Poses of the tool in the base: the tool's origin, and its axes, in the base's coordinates. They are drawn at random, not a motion.
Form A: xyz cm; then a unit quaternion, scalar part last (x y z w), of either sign.
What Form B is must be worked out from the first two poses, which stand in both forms.
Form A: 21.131 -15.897 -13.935 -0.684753 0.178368 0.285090 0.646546
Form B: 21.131 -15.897 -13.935 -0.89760 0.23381 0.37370 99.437
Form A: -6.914 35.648 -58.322 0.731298 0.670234 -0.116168 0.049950
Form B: -6.914 35.648 -58.322 0.73221 0.67107 -0.11631 174.274
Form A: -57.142 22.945 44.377 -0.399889 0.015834 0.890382 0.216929
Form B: -57.142 22.945 44.377 -0.40964 0.01622 0.91210 154.943
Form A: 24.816 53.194 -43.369 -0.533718 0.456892 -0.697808 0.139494
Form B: 24.816 53.194 -43.369 -0.53899 0.46140 -0.70470 163.963
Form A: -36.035 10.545 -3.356 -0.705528 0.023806 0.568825 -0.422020
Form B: -36.035 10.545 -3.356 0.77823 -0.02626 -0.62744 130.076
